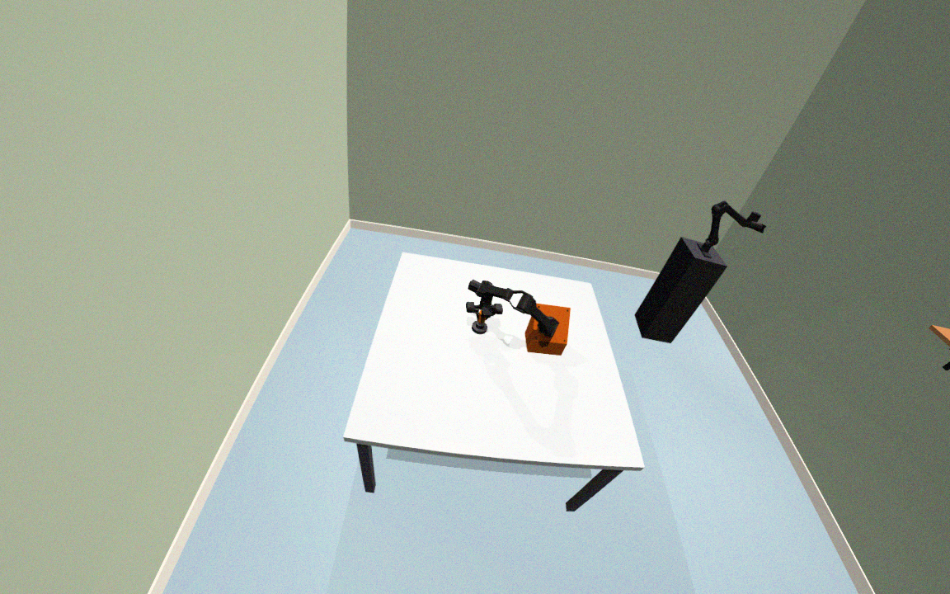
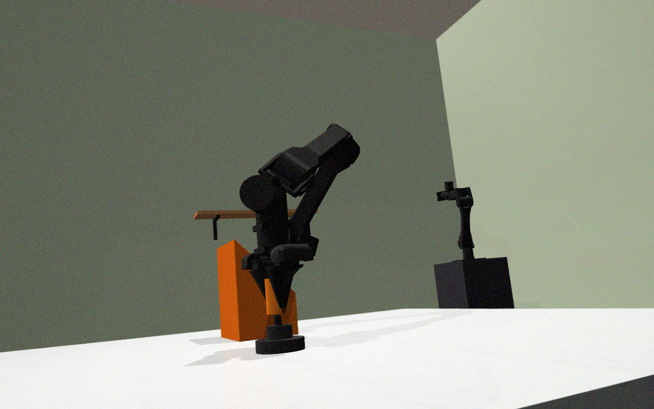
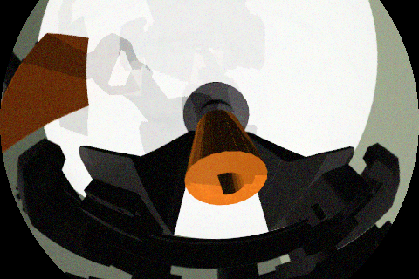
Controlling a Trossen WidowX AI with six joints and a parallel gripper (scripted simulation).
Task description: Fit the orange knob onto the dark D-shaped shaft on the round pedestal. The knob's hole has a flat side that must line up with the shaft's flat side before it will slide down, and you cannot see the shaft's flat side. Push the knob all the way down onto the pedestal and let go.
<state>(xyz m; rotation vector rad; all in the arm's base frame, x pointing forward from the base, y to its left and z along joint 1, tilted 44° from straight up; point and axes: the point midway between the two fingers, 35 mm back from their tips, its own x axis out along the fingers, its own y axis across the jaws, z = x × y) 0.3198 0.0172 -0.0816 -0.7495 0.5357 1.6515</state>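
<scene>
My gripper tip is now 2 cm below the orange knob. Round my gripper tip: round dark pedestal (4 cm below).
</scene>
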